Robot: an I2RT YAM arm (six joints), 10 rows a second.
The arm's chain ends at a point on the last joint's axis. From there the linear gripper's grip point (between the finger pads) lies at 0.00 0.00 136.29 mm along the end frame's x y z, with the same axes.
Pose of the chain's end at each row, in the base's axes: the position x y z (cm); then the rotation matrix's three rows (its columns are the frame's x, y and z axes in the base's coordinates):
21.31 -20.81 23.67; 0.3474 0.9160 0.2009; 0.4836 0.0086 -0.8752; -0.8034 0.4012 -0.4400
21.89 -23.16 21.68; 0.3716 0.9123 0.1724; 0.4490 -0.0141 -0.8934; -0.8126 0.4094 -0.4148
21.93 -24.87 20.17; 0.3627 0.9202 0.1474; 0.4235 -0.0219 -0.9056; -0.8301 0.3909 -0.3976
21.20 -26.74 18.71; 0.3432 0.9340 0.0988; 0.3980 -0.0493 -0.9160; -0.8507 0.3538 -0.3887
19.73 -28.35 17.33; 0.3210 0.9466 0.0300; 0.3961 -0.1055 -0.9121; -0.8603 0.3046 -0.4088
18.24 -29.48 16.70; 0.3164 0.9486 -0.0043; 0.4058 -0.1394 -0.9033; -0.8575 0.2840 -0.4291
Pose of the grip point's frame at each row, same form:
24.05 -32.74 17.67; 0.3474 0.9160 0.2009; 0.4836 0.0086 -0.8752; -0.8034 0.4012 -0.4400
24.24 -35.34 16.03; 0.3716 0.9123 0.1724; 0.4490 -0.0141 -0.8934; -0.8126 0.4094 -0.4148
23.94 -37.21 14.75; 0.3627 0.9202 0.1474; 0.4235 -0.0219 -0.9056; -0.8301 0.3909 -0.3976
22.55 -39.22 13.41; 0.3432 0.9340 0.0988; 0.3980 -0.0493 -0.9160; -0.8507 0.3538 -0.3887
20.14 -40.78 11.76; 0.3210 0.9466 0.0300; 0.3961 -0.1055 -0.9121; -0.8603 0.3046 -0.4088
18.18 -41.79 10.85; 0.3164 0.9486 -0.0043; 0.4058 -0.1394 -0.9033; -0.8575 0.2840 -0.4291

